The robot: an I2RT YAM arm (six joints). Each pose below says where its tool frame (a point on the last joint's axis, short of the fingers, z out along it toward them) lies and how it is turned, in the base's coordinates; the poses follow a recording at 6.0 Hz.
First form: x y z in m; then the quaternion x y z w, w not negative.
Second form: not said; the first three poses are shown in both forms.
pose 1, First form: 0.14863 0.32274 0.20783 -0.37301 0.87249 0.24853 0.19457
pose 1, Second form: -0.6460 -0.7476 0.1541 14.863; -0.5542 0.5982 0.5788 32.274; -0.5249 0.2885 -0.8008 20.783; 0 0 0 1
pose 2, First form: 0.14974 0.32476 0.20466 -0.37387 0.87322 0.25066 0.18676
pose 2, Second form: -0.6507 -0.7466 0.1387 14.974; -0.5593 0.5948 0.5774 32.476; -0.5136 0.2981 -0.8046 20.466; 0 0 0 1
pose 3, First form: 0.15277 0.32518 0.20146 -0.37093 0.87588 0.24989 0.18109
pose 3, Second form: -0.6592 -0.7403 0.1318 15.277; -0.5593 0.5999 0.5721 32.518; -0.5026 0.3034 -0.8095 20.146; 0 0 0 1
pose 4, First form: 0.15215 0.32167 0.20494 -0.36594 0.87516 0.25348 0.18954
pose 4, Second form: -0.6603 -0.7366 0.1462 15.215; -0.5444 0.6037 0.5824 32.167; -0.5173 0.3050 -0.7996 20.494; 0 0 0 1
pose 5, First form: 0.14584 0.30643 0.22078 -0.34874 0.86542 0.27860 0.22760
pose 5, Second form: -0.6532 -0.7304 0.1996 14.584; -0.4768 0.6015 0.6410 30.643; -0.5883 0.3235 -0.7412 22.078; 0 0 0 1
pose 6, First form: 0.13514 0.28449 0.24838 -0.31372 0.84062 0.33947 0.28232
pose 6, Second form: -0.6438 -0.7191 0.2616 13.514; -0.3358 0.5727 0.7479 28.449; -0.6876 0.3936 -0.6101 24.838; 0 0 0 1
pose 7, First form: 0.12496 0.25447 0.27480 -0.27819 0.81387 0.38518 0.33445
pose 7, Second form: -0.6215 -0.7105 0.3301 12.496; -0.1952 0.5485 0.8131 25.447; -0.7587 0.4409 -0.4796 27.480; 0 0 0 1
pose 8, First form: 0.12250 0.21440 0.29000 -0.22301 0.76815 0.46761 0.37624
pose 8, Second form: -0.6174 -0.6945 0.3695 12.250; 0.0093 0.4632 0.8862 21.440; -0.7866 0.5506 -0.2796 29.000; 0 0 0 1
